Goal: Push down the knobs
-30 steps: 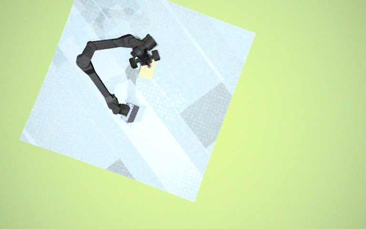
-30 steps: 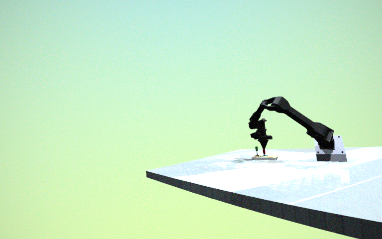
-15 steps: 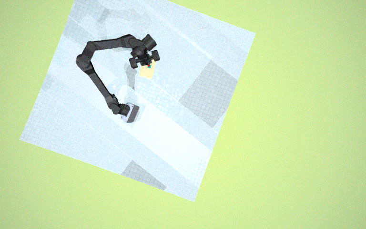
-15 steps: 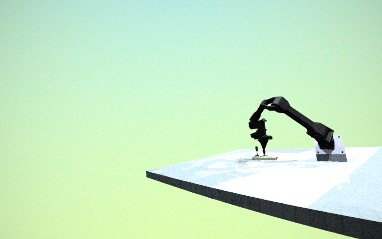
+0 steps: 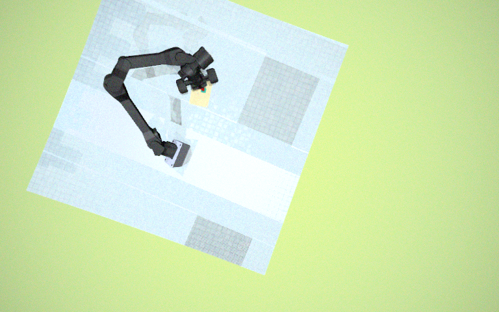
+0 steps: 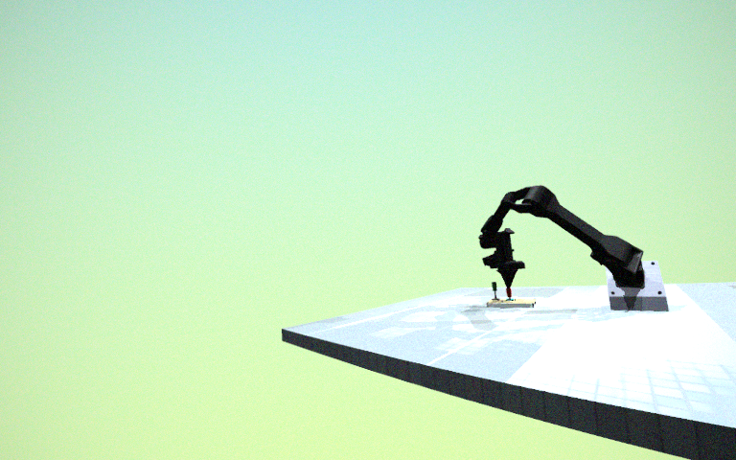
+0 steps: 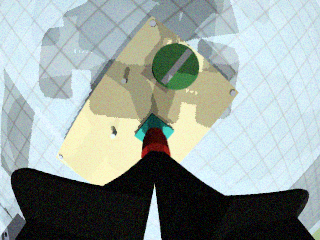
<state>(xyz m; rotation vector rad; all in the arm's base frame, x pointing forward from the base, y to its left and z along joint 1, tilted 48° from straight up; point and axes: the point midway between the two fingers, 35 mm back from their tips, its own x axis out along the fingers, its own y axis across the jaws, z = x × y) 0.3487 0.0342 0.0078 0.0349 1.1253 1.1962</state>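
Right now my gripper tip is 4 cm short of the green knob, 4 cm to the right of it and 1 cm below it. Also, from my gripper tip: red knob: 2 cm below.
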